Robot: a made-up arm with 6 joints.
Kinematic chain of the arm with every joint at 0, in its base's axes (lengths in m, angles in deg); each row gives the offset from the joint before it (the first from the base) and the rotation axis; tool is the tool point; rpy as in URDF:
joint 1: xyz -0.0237 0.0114 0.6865 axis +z
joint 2: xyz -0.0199 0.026 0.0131 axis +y
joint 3: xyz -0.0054 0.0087 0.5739 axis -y
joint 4: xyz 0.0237 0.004 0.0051 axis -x
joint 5: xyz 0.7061 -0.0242 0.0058 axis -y
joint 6: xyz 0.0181 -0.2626 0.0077 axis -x
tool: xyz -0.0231 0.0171 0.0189 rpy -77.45 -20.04 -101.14
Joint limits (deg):
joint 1: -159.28..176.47
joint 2: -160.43..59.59
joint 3: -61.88..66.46
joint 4: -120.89..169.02
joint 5: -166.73..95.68
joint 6: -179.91..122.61
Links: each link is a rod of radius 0.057 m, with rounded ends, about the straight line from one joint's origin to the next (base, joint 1, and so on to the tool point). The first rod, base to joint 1, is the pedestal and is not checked.
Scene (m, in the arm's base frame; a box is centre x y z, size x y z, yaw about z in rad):
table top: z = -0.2
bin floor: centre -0.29 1 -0.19 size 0.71 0.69 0.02 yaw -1.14
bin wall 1: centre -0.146 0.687 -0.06 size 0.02 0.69 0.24 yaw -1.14
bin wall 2: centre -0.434 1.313 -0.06 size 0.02 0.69 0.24 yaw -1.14
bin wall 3: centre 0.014 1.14 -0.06 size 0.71 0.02 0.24 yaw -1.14
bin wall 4: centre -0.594 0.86 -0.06 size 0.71 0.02 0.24 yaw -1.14
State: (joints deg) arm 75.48 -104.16 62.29 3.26 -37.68 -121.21
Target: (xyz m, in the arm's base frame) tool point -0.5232 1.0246 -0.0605
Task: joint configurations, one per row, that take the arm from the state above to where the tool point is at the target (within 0.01 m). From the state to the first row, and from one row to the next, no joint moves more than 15 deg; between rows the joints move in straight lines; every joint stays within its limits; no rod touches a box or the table.
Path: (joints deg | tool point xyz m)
1: 61.62 -107.68 58.86 4.29 -37.49 -121.28 | -0.3982 -1.2517 0.6450
2: 47.76 -111.19 55.43 5.33 -37.30 -121.35 | -0.6834 -1.1168 0.6055
3: 33.90 -114.71 51.99 6.36 -37.12 -121.42 | -0.9244 -0.9181 0.5668
4: 20.04 -118.22 48.56 7.40 -36.93 -121.50 | -1.1075 -0.6693 0.5290
5: 6.18 -121.74 45.13 8.43 -36.74 -121.57 | -1.2227 -0.3870 0.4921
6: -7.68 -125.26 41.70 9.46 -36.55 -121.64 | -1.2648 -0.0895 0.4564
7: -21.54 -128.77 38.27 10.50 -36.37 -121.71 | -1.2337 0.2046 0.4222
8: -35.40 -132.29 34.84 11.53 -36.18 -121.78 | -1.1335 0.4773 0.3891
9: -49.26 -135.80 31.40 12.57 -35.99 -121.85 | -0.9732 0.7128 0.3579
10: -63.12 -139.32 27.97 13.60 -35.80 -121.93 | -0.7648 0.8982 0.3279
11: -76.98 -142.83 24.54 14.64 -35.62 -122.00 | -0.5232 1.0246 0.2998
12: -76.14 -138.43 38.51 20.99 -36.15 -120.96 | -0.5343 1.0555 0.1715
13: -75.30 -134.03 52.49 27.34 -36.68 -119.93 | -0.5345 1.0548 0.0492
14: -74.46 -129.62 66.46 33.69 -37.21 -118.90 | -0.5231 1.0246 -0.0605

